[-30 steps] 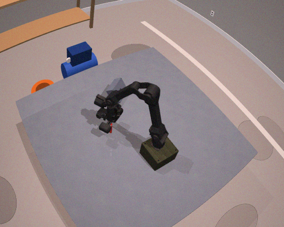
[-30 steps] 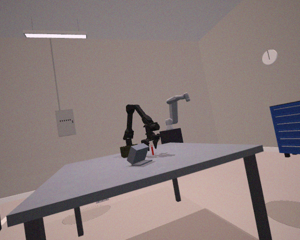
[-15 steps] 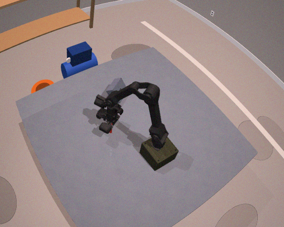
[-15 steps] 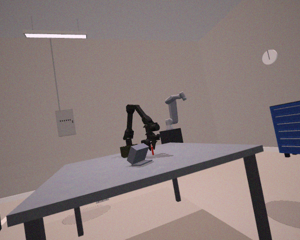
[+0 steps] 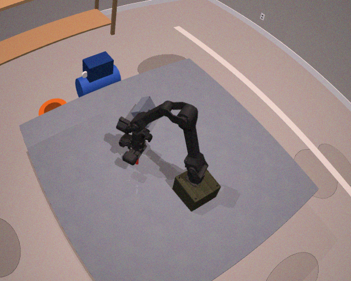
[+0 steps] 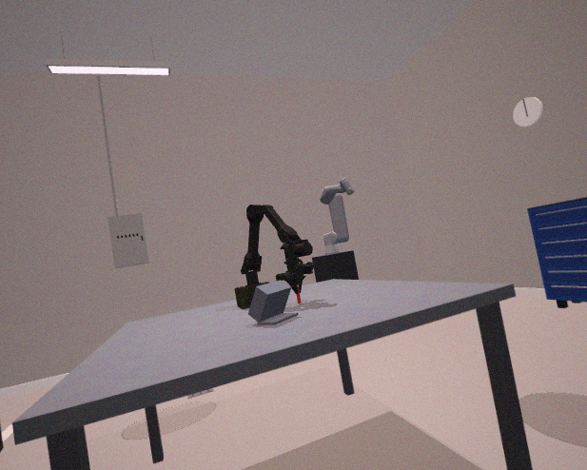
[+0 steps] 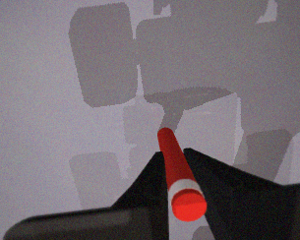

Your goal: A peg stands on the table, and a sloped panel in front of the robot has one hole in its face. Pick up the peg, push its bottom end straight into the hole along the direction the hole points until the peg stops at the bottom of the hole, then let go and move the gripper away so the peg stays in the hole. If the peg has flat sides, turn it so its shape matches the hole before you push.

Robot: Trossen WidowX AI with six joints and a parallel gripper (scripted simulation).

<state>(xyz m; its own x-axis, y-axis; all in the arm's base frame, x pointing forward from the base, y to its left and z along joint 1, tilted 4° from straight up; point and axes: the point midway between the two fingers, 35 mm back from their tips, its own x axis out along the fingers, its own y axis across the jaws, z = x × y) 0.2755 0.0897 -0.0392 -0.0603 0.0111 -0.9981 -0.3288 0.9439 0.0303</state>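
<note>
The grey sloped panel lies 22 cm to the right of my gripper tip, 18 cm ahead of it and 3 cm above it. Also, from my gripper tip: peg: 2 cm above.
</note>
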